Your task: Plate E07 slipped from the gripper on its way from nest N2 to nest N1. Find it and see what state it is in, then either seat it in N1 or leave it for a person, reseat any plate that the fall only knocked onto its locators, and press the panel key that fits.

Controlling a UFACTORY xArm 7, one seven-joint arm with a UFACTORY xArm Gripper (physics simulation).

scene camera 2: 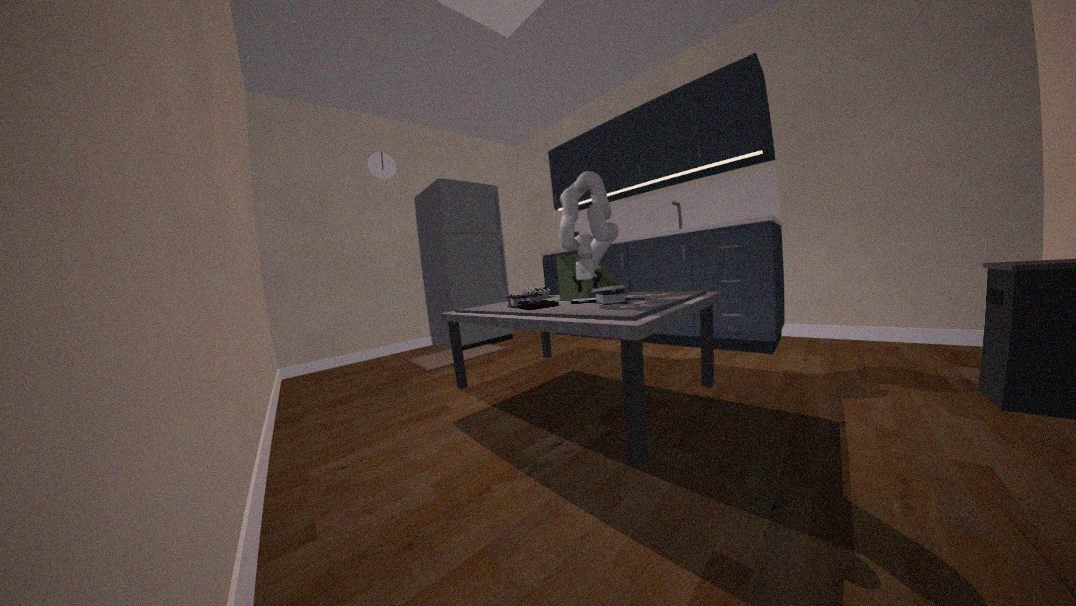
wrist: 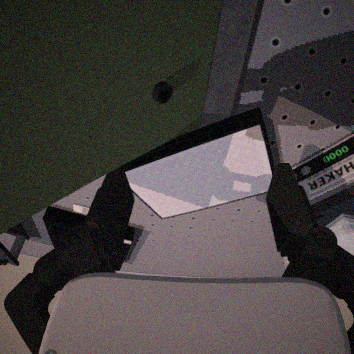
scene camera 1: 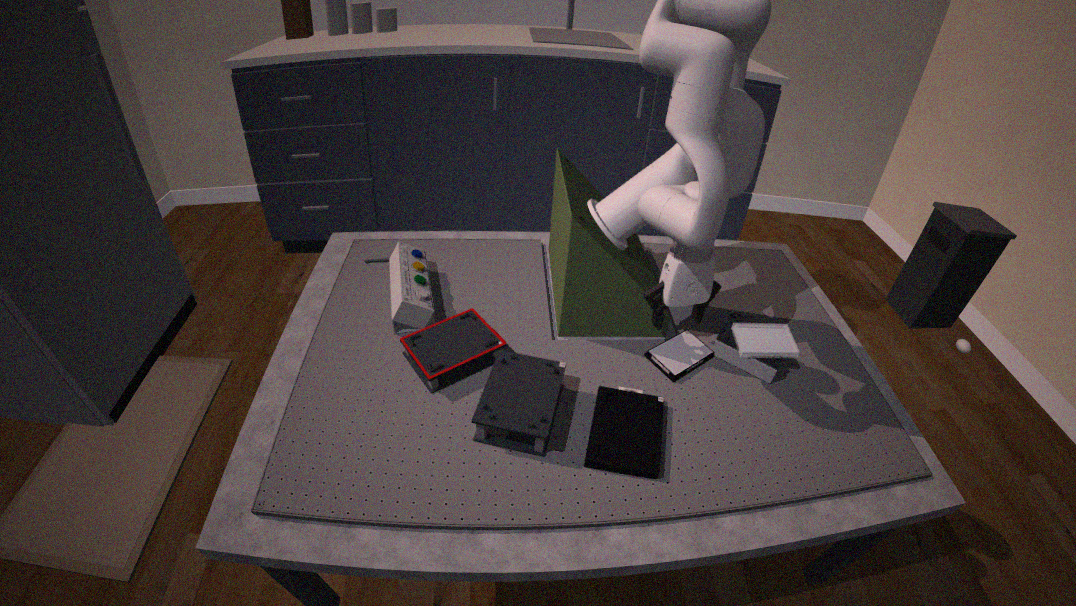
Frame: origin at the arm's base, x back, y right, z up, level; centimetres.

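Seen in the pictures: gripper, between the fingertips: [scene camera 2: 587, 291] [wrist: 198, 181] [scene camera 1: 676, 322]; arm's base, origin of its link: [scene camera 1: 606, 225].
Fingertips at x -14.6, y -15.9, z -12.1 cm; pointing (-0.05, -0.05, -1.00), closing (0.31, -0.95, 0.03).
Observation:
Pixels of each thing's middle, then the offset from my fingertips to it. "*": a spot on its surface instead. Level surfaces: height alone.
- black-framed flat panel, middle of its body: [wrist: 199, 175] [scene camera 1: 680, 353] [scene camera 2: 584, 300] dx -4.3, dy -1.5, dz -4.4 cm
- second dark raised block, middle of its body: [scene camera 1: 520, 399] [scene camera 2: 524, 299] dx -21.8, dy +29.0, dz -1.8 cm
- low black slab, middle of its body: [scene camera 1: 626, 430] [wrist: 88, 244] [scene camera 2: 538, 305] dx -24.6, dy +10.7, dz -4.2 cm
- key panel, middle of its body: [scene camera 1: 409, 283] [scene camera 2: 536, 292] dx +5.5, dy +56.3, dz -1.0 cm
- white-topped device, a spot on its surface: [scene camera 1: 764, 340] * dx -3.2, dy -19.0, dz +0.3 cm
- perforated board, height of its surface: dz -5.2 cm
My gripper [scene camera 1: 682, 319] [scene camera 2: 587, 287] [wrist: 198, 181] is open and empty beside the green wedge. In the wrist view its fingers stand either side of a black-framed flat panel [scene camera 1: 679, 355] [wrist: 240, 160] with a pale, glossy face, lying on the table. A dark block outlined in red [scene camera 1: 451, 344], a second dark raised block [scene camera 1: 521, 395] and a low black slab [scene camera 1: 626, 432] stand at left and centre. They have small corner pieces or pale corner marks; no N1 or N2 label is legible. I cannot identify plate E07. The key panel [scene camera 1: 404, 289] has blue, yellow and green keys.
A tall green wedge [scene camera 1: 587, 278] [wrist: 100, 75] stands close beside my gripper and fills the wrist view's upper left. A white-topped device [scene camera 1: 764, 340] stands to the right; its front [wrist: 332, 170] shows "0000" and part of "SHAKER". The perforated board [scene camera 1: 376, 466] bears these things.

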